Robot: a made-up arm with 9 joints. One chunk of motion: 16 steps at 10 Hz.
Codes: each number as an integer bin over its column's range. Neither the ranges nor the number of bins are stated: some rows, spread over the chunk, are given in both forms.
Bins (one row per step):
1: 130 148 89 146 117 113
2: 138 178 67 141 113 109
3: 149 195 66 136 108 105
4: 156 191 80 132 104 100
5: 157 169 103 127 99 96
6: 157 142 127 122 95 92
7: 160 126 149 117 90 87
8: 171 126 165 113 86 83
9: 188 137 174 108 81 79
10: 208 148 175 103 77 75
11: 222 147 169 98 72 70
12: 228 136 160 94 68 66
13: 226 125 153 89 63 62
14: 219 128 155 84 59 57
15: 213 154 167 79 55 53
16: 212 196 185 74 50 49
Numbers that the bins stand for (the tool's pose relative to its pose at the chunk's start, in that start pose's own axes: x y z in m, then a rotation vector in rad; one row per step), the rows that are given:
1: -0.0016 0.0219 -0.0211 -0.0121 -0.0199 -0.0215
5: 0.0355 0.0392 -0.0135 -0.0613 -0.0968 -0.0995
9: 0.0780 0.0128 0.0255 -0.1105 -0.1738 -0.1775
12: 0.1329 0.0120 0.0178 -0.1467 -0.2293 -0.2372
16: 0.1110 0.0614 0.0316 -0.1985 -0.3063 -0.3152
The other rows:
2: 0.0094 0.0466 -0.0332 -0.0251 -0.0370 -0.0399
3: 0.0245 0.0606 -0.0338 -0.0380 -0.0584 -0.0582
4: 0.0341 0.0573 -0.0261 -0.0484 -0.0755 -0.0812
6: 0.0355 0.0169 -0.0003 -0.0742 -0.1139 -0.1179
7: 0.0396 0.0038 0.0118 -0.0872 -0.1353 -0.1408
8: 0.0547 0.0038 0.0206 -0.0975 -0.1524 -0.1592
10: 0.1055 0.0219 0.0261 -0.1234 -0.1909 -0.1959
11: 0.1247 0.0211 0.0228 -0.1364 -0.2122 -0.2188
13: 0.1302 0.0029 0.0140 -0.1596 -0.2507 -0.2555
14: 0.1206 0.0054 0.0151 -0.1726 -0.2678 -0.2785
15: 0.1124 0.0268 0.0217 -0.1855 -0.2849 -0.2968

